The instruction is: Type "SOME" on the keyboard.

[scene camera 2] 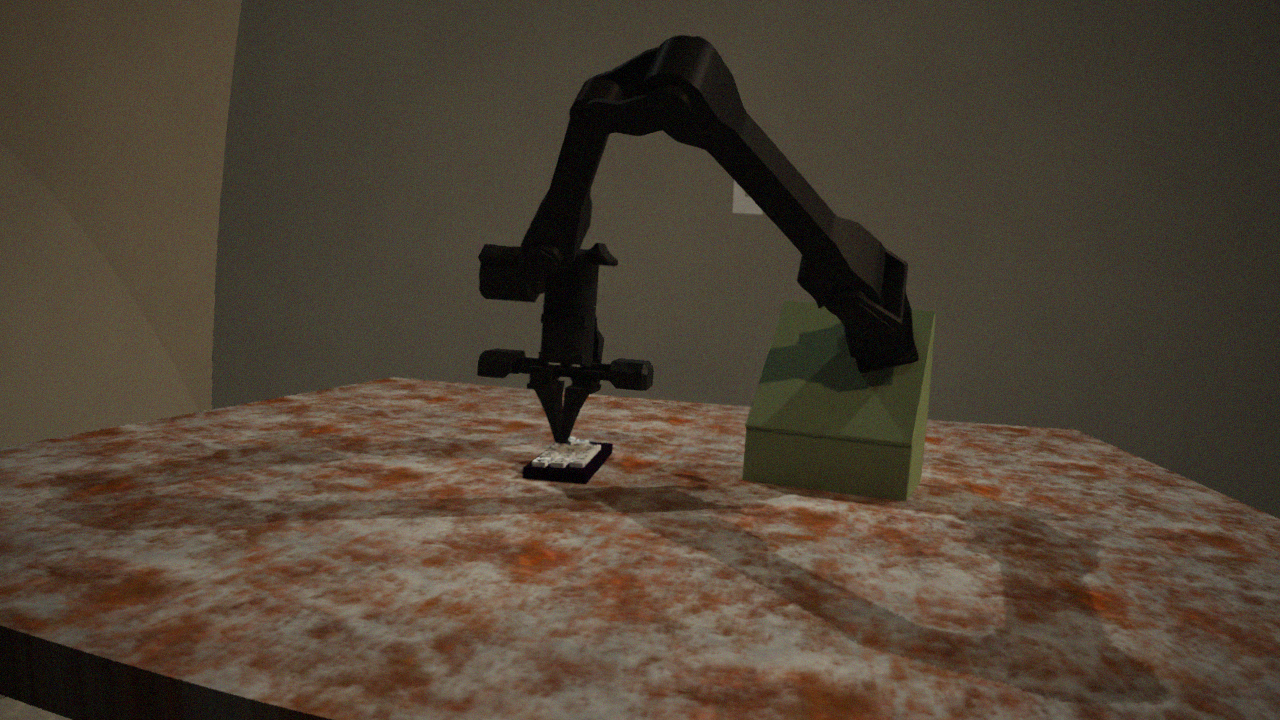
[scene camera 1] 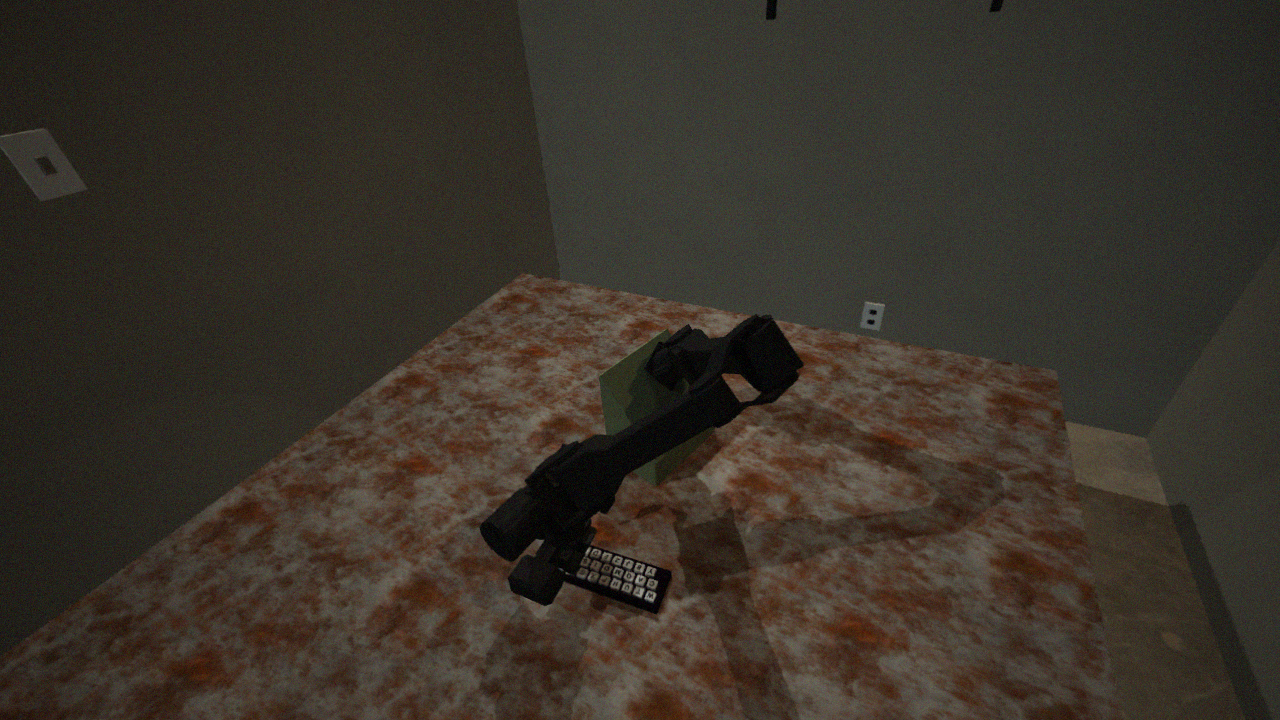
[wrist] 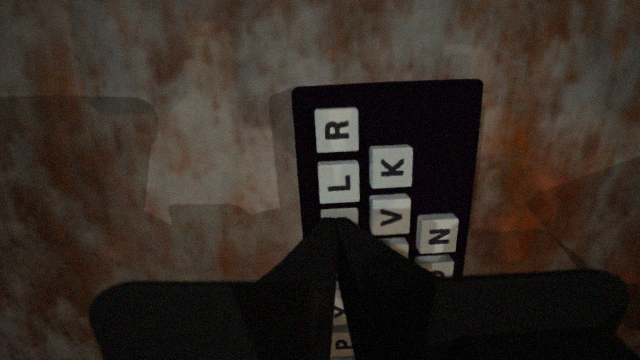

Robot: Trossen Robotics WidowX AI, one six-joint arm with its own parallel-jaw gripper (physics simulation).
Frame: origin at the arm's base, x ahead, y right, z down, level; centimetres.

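Seen in the pictures: gripper, fingertip midpoint: (scene camera 2: 561, 446) (scene camera 1: 572, 572) (wrist: 334, 229); arm's base, link origin: (scene camera 2: 882, 344) (scene camera 1: 665, 366).
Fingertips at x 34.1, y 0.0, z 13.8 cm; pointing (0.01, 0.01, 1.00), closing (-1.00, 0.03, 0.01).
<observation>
Pixels of each thing's top centre, then the offset from my fingertips to it. Level surfaces: height alone.
- keyboard, top centre: (wrist: 387, 326) (scene camera 2: 572, 449) (scene camera 1: 603, 567) dx -2.3, dy -4.1, dz -0.5 cm
- L key, top centre: (wrist: 339, 184) dx -0.1, dy +1.9, dz -0.5 cm
- R key, top centre: (wrist: 337, 131) dx +0.1, dy +3.7, dz -0.5 cm
- K key, top centre: (wrist: 392, 168) dx -1.8, dy +2.5, dz -0.5 cm
- V key, top centre: (wrist: 391, 217) dx -1.9, dy +0.7, dz -0.5 cm
- N key, top centre: (wrist: 439, 236) dx -3.7, dy +0.0, dz -0.5 cm
- table, surface height: dz +1.1 cm
The keyboard (scene camera 1: 665, 586) (scene camera 2: 554, 475) (wrist: 435, 115) is a dark board with rows of white letter keys, lying flat on the table. My gripper (scene camera 2: 562, 440) (wrist: 334, 229) is shut and empty, pointing down, with its tips at the key tops. In the wrist view the tips cover most of a key (wrist: 340, 213) next to the L key (wrist: 339, 182), so its letter is hidden. I cannot tell if it is pressed down. The R key (wrist: 337, 130), K key (wrist: 391, 166), V key (wrist: 390, 215) and N key (wrist: 437, 234) show. The O, M and E keys cannot be made out in the wrist view.
A green block with a sloped top (scene camera 1: 626, 394) (scene camera 2: 827, 456) stands at the arm's base. The table (scene camera 1: 358, 537) (scene camera 2: 402, 582) has a rusty, mottled top, with arm shadows across it. Walls stand beyond the table, and a wall outlet (scene camera 1: 872, 315) shows behind it.
</observation>
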